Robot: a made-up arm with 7 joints.
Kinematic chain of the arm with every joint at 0, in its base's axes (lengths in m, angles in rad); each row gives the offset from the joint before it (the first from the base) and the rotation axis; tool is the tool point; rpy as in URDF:
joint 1: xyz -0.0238 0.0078 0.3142 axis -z
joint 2: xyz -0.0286 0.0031 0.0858 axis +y
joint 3: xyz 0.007 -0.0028 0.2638 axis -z
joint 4: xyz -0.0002 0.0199 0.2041 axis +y
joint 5: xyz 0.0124 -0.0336 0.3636 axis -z
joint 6: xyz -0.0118 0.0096 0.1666 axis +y
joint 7: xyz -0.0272 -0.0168 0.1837 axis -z
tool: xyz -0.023 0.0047 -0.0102 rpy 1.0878 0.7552 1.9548
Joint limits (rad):
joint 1: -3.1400..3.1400
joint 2: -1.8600..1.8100
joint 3: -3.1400..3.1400
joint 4: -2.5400..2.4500
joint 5: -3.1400..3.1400
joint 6: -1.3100..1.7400
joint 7: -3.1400..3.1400
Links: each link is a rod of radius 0.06 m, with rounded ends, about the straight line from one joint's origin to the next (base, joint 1, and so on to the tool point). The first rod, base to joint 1, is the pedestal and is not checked.
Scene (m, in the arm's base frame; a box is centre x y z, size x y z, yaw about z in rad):
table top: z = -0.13
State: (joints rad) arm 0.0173 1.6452 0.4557 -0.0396 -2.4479 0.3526 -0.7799
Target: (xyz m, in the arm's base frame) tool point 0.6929 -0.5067 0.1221
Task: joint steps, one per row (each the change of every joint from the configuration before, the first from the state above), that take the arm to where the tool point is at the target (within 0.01 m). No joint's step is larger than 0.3 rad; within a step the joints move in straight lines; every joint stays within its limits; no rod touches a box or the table.
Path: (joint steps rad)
1: 0.0107 -0.0775 0.0461 0.2445 -0.0056 -0.0870 0.0009
2: 0.0107 -0.0774 0.0461 0.2445 -0.0057 -0.0870 0.0009
3: 0.0107 -0.0775 0.0460 0.2445 -0.0056 -0.0871 0.0009
4: 0.0107 -0.0774 0.0461 0.2445 -0.0056 -0.0870 0.0009
5: 0.0106 -0.0775 0.0461 0.2445 -0.0057 -0.0870 0.0010

